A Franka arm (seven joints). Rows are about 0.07 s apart.
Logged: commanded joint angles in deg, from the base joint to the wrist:
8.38 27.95 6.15 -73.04 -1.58 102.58 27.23
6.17 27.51 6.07 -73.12 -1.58 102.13 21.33
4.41 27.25 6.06 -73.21 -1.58 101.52 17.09
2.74 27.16 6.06 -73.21 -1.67 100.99 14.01
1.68 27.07 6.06 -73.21 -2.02 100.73 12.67
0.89 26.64 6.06 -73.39 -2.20 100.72 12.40
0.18 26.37 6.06 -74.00 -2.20 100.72 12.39
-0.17 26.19 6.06 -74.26 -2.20 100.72 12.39
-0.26 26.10 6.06 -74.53 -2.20 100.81 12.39
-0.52 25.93 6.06 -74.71 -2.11 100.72 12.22
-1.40 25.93 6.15 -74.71 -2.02 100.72 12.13
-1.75 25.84 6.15 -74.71 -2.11 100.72 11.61
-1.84 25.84 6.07 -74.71 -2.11 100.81 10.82
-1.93 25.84 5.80 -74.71 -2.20 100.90 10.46
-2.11 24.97 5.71 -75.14 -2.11 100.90 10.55
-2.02 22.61 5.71 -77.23 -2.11 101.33 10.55
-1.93 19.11 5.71 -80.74 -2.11 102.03 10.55
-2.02 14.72 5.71 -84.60 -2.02 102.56 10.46
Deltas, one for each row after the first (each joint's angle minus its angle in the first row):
-2.21 -0.44 -0.08 -0.08 0.00 -0.45 -5.90
-3.97 -0.70 -0.09 -0.17 0.00 -1.06 -10.14
-5.64 -0.79 -0.09 -0.17 -0.09 -1.59 -13.22
-6.70 -0.88 -0.09 -0.17 -0.44 -1.85 -14.56
-7.49 -1.31 -0.09 -0.35 -0.62 -1.86 -14.83
-8.20 -1.58 -0.09 -0.96 -0.62 -1.86 -14.84
-8.55 -1.76 -0.09 -1.22 -0.62 -1.86 -14.84
-8.64 -1.85 -0.09 -1.49 -0.62 -1.77 -14.84
-8.90 -2.02 -0.09 -1.67 -0.53 -1.86 -15.01
-9.78 -2.02 0.00 -1.67 -0.44 -1.86 -15.10
-10.13 -2.11 0.00 -1.67 -0.53 -1.86 -15.62
-10.22 -2.11 -0.08 -1.67 -0.53 -1.77 -16.41
-10.31 -2.11 -0.35 -1.67 -0.62 -1.68 -16.77
-10.49 -2.98 -0.44 -2.10 -0.53 -1.68 -16.68
-10.40 -5.34 -0.44 -4.19 -0.53 -1.25 -16.68
-10.31 -8.84 -0.44 -7.70 -0.53 -0.55 -16.68
-10.40 -13.23 -0.44 -11.56 -0.44 -0.02 -16.77

